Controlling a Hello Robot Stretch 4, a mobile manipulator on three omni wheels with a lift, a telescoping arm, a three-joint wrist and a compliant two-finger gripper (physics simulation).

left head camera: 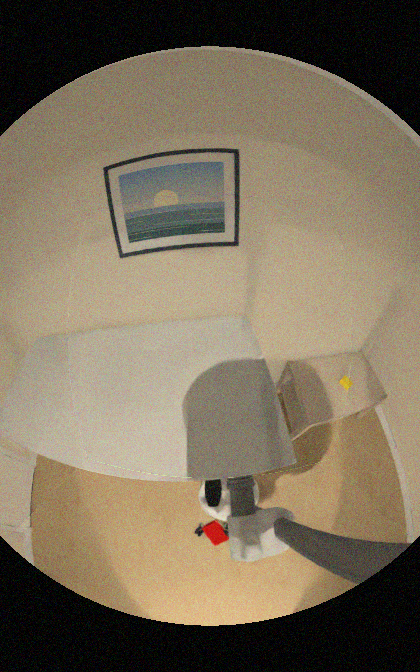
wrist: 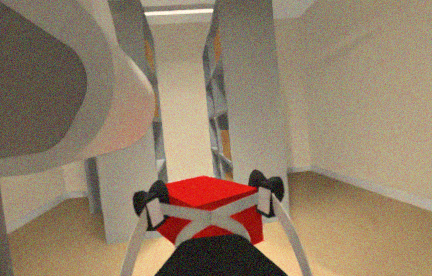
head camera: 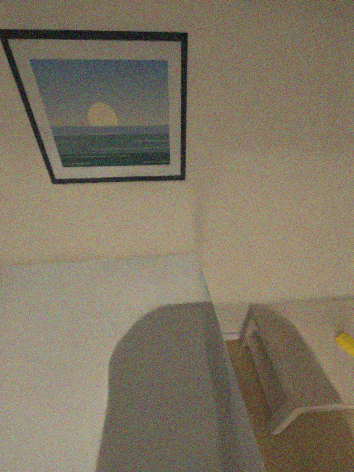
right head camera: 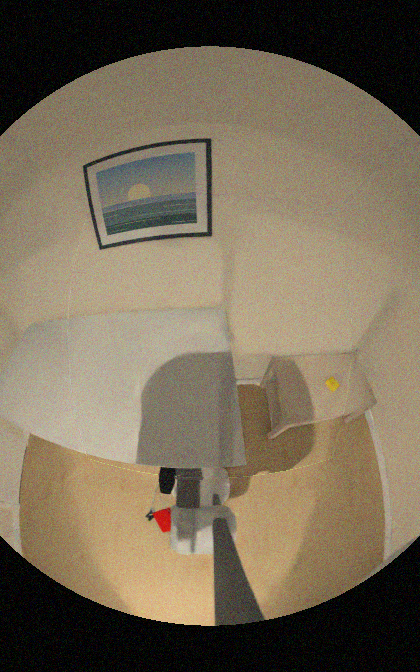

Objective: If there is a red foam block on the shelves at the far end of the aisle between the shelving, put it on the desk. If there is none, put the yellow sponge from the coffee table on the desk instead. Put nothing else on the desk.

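Frame: origin at the robot's base, x right, y back, z down, level; millimetres.
Where they show: gripper, fingertip midpoint: (wrist: 208,190).
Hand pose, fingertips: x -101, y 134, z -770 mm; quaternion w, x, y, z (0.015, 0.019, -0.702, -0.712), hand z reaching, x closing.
Note:
After its pixels a point has its place.
A red foam block (left head camera: 216,535) (right head camera: 163,521) (wrist: 212,189) @[x -104, y 106, z -777 mm] is held between the two fingertips of my gripper (wrist: 208,190) @[x -101, y 134, z -770 mm], which is shut on it. In both side head views the block shows low beside the robot's base, over the floor and outside the near edge of the desk. The white desk (head camera: 50,340) @[x -392, y -453, z -923 mm] (left head camera: 115,395) (right head camera: 80,385) fills the left and middle, close in front, partly under a dark shadow. The yellow sponge (head camera: 346,344) @[x 968, y -590, z -461 mm] (left head camera: 346,383) (right head camera: 332,384) lies on the coffee table (head camera: 310,327) @[x 865, y -722, z -423 mm] (left head camera: 320,370) (right head camera: 295,385), right of the desk.
In the wrist view, two tall grey shelving units stand away from the gripper, the left one (wrist: 127,200) @[x 474, y 1972, z -307 mm] and the right one (wrist: 255,90) @[x -637, y 1999, z -1088 mm], with an aisle between them. A framed picture (head camera: 115,147) @[x -185, y -893, z -1435 mm] (left head camera: 175,225) (right head camera: 150,215) hangs above the desk. Walls stand behind desk and coffee table.

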